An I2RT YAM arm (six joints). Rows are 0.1 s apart.
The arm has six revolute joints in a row. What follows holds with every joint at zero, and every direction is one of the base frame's. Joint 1 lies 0.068 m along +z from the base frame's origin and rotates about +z. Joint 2 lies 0.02 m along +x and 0.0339 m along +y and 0.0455 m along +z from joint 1 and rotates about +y. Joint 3 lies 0.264 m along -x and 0.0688 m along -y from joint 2 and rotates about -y. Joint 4 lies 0.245 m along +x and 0.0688 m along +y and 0.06 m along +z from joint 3 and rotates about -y. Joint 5 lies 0.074 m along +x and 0.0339 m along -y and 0.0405 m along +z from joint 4 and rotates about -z. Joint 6 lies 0.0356 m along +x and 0.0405 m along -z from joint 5 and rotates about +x. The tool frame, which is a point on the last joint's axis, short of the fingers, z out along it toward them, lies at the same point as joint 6; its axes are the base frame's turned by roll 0, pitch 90 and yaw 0 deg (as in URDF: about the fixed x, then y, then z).
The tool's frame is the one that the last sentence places.
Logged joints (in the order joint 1, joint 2, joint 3, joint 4, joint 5, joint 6), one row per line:
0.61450, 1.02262, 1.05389, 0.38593, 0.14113, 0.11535
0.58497, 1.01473, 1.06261, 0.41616, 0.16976, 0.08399
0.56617, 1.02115, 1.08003, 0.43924, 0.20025, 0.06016
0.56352, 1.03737, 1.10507, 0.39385, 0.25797, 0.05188
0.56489, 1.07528, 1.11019, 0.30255, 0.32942, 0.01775
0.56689, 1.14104, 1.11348, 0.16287, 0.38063, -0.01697
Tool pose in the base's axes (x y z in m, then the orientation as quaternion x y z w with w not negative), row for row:
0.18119, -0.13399, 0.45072, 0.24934, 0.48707, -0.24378, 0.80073
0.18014, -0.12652, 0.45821, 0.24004, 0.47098, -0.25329, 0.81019
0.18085, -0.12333, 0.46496, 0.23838, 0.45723, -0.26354, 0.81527
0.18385, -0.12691, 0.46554, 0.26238, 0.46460, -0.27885, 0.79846
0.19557, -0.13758, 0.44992, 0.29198, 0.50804, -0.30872, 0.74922
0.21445, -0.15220, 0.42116, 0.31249, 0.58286, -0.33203, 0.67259
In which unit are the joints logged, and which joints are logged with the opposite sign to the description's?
The joints are logged in radians. Opposite sign: joint 1.
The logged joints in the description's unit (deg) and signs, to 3 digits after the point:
-35.208, 58.592, 60.383, 22.112, 8.086, 6.609
-33.516, 58.140, 60.883, 23.844, 9.727, 4.812
-32.439, 58.508, 61.881, 25.167, 11.473, 3.447
-32.287, 59.437, 63.316, 22.566, 14.781, 2.973
-32.366, 61.609, 63.609, 17.335, 18.874, 1.017
-32.480, 65.377, 63.798, 9.332, 21.808, -0.972

